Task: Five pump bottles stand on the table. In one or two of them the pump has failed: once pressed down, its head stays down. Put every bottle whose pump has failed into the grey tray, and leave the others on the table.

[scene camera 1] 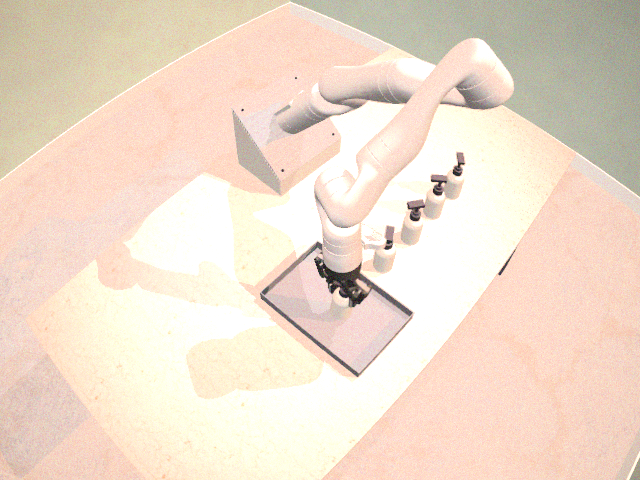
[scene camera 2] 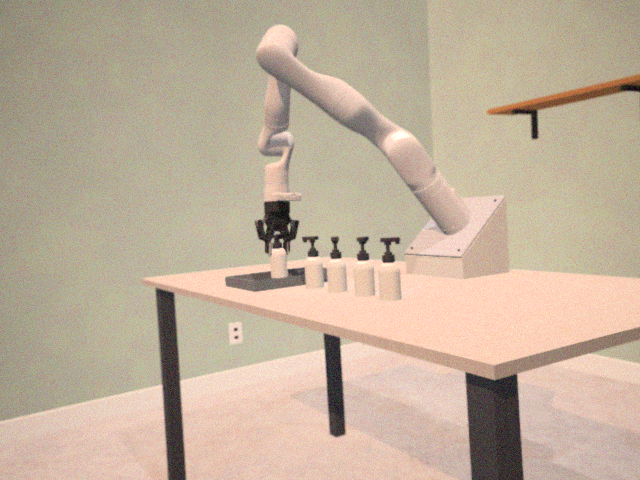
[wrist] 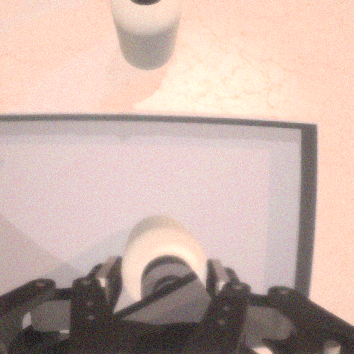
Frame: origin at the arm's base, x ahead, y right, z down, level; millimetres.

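Seen in the pictures: gripper, fingertip midpoint: (scene camera 1: 343,297) (scene camera 2: 277,254) (wrist: 163,273); arm's base at its link origin: (scene camera 1: 291,118) (scene camera 2: 456,224).
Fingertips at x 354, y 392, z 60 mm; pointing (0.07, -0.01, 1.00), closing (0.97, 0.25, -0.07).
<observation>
Pixels of each thing's top centre, then the offset from my fingertips to it. Level surfaces: height alone.
- white pump bottle at its top centre: (wrist: 169,323) (scene camera 1: 345,282) (scene camera 2: 276,234) dz -62, dx +1, dy -2 mm
- grey tray at its top centre: (wrist: 137,242) (scene camera 1: 337,303) (scene camera 2: 285,272) dz +55, dx -16, dy -9 mm
- farthest at its top centre: (scene camera 2: 387,237) (scene camera 1: 461,158) dz -55, dx +106, dy -489 mm
- table at its surface level: dz +85 mm
My gripper (scene camera 1: 343,293) (scene camera 2: 278,250) (wrist: 163,273) is shut on a white pump bottle (scene camera 1: 340,308) (scene camera 2: 279,264) (wrist: 162,235). The bottle is upright within the outline of the grey tray (scene camera 1: 367,338) (scene camera 2: 248,282) (wrist: 308,210); whether its base touches the tray floor is unclear. Its dark head looks low, near the collar, partly hidden by the fingers. Four bottles stand in a row on the table with raised heads: the nearest to the tray (scene camera 1: 384,260) (scene camera 2: 314,272) (wrist: 147,37), the second (scene camera 1: 412,232) (scene camera 2: 337,275), the third (scene camera 1: 434,206) (scene camera 2: 363,279) and the farthest (scene camera 1: 453,187) (scene camera 2: 389,281).
The arm's slanted base block (scene camera 1: 305,160) (scene camera 2: 485,242) stands on the table (scene camera 1: 248,439) (scene camera 2: 439,320), behind the bottle row in the second scene view. A wooden wall shelf (scene camera 2: 568,95) is at the upper right there. The nearest standing bottle is close to the tray's edge.
</observation>
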